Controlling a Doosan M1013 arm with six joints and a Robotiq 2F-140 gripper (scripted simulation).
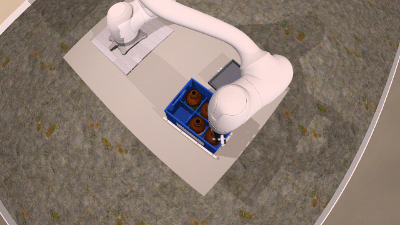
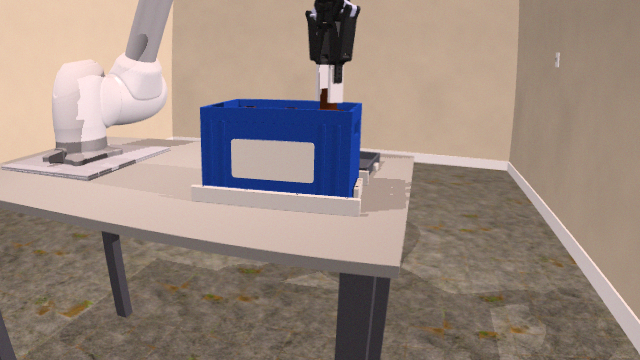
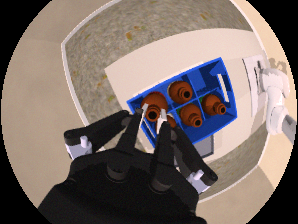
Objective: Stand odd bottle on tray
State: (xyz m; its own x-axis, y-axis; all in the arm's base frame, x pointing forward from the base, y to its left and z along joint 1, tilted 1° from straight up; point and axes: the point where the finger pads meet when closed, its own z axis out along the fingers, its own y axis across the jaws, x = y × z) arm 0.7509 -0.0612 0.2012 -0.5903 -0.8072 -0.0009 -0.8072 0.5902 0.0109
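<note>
The bottle is 9 cm below my hand. Also, from my hand: crate (9 cm behind, 3 cm to the left, 13 cm below); then dark grey tray (10 cm behind, 29 cm to the left, 21 cm below).
</note>
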